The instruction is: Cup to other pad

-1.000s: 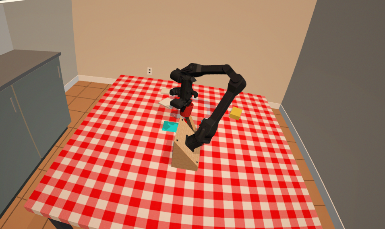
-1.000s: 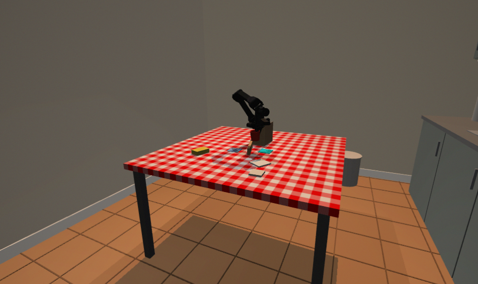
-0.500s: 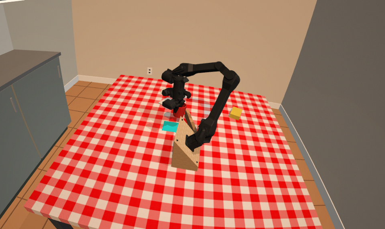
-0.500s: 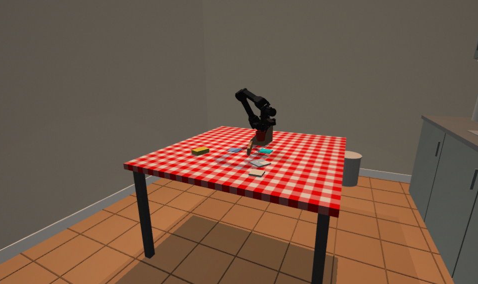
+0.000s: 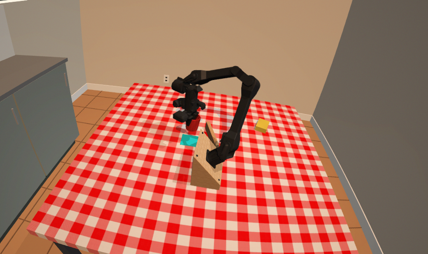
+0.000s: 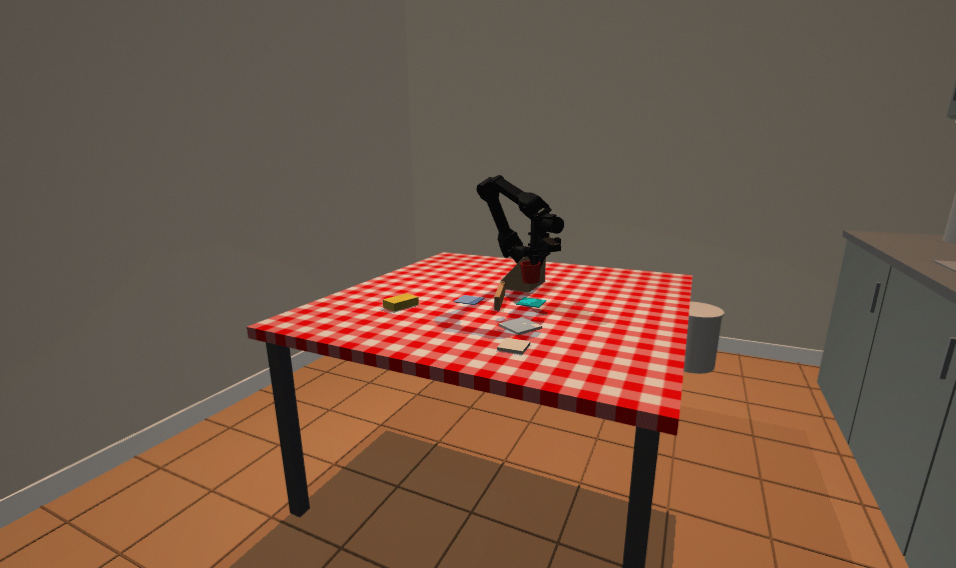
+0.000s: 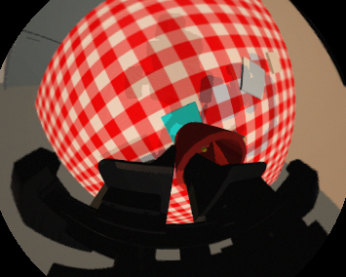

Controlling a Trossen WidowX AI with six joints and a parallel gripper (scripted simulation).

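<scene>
My gripper tip is now 120 mm above the teal pad, 30 mm short of it and 10 mm to the left of it. Round my gripper tip: thin wooden board (120 mm to the right, 100 mm below, 60 mm ahead); then dark red cup (30 mm ahead, 20 mm to the right); then pale blue pad (240 mm to the right, 120 mm below, 90 mm ahead).
</scene>
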